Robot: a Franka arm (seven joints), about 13 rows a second.
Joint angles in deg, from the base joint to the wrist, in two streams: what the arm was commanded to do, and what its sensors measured. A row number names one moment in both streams.
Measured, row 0: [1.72 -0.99 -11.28 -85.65 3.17 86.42 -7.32]
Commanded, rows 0 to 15: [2.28 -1.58 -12.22 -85.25 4.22 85.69 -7.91]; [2.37 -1.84 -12.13 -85.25 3.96 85.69 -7.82]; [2.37 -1.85 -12.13 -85.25 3.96 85.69 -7.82]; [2.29 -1.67 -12.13 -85.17 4.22 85.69 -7.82]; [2.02 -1.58 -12.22 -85.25 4.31 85.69 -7.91]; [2.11 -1.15 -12.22 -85.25 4.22 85.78 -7.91]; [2.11 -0.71 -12.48 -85.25 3.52 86.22 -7.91]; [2.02 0.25 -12.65 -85.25 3.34 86.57 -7.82]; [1.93 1.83 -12.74 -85.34 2.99 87.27 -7.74]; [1.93 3.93 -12.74 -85.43 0.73 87.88 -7.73]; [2.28 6.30 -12.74 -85.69 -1.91 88.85 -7.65]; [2.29 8.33 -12.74 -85.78 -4.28 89.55 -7.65]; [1.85 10.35 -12.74 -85.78 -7.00 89.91 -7.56]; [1.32 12.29 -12.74 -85.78 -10.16 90.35 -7.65]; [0.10 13.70 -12.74 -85.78 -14.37 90.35 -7.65]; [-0.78 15.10 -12.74 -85.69 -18.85 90.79 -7.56]
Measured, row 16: [0.78 13.18 -12.47 -86.87 -13.24 90.65 -7.28]
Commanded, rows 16 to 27: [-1.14 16.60 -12.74 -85.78 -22.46 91.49 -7.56]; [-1.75 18.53 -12.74 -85.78 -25.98 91.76 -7.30]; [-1.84 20.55 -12.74 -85.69 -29.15 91.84 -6.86]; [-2.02 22.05 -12.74 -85.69 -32.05 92.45 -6.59]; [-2.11 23.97 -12.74 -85.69 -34.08 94.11 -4.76]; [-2.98 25.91 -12.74 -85.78 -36.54 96.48 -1.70]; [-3.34 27.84 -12.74 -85.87 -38.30 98.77 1.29]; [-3.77 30.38 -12.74 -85.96 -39.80 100.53 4.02]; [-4.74 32.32 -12.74 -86.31 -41.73 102.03 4.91]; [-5.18 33.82 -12.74 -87.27 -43.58 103.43 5.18]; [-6.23 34.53 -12.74 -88.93 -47.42 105.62 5.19]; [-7.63 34.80 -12.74 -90.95 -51.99 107.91 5.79]
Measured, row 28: [-5.70 34.63 -12.70 -88.19 -46.21 104.46 4.63]
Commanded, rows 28 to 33: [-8.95 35.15 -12.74 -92.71 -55.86 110.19 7.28]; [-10.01 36.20 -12.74 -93.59 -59.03 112.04 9.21]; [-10.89 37.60 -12.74 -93.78 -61.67 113.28 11.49]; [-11.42 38.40 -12.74 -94.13 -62.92 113.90 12.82]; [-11.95 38.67 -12.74 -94.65 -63.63 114.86 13.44]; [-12.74 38.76 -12.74 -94.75 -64.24 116.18 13.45]
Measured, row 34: [-12.08 38.93 -12.80 -93.95 -62.17 114.19 11.99]
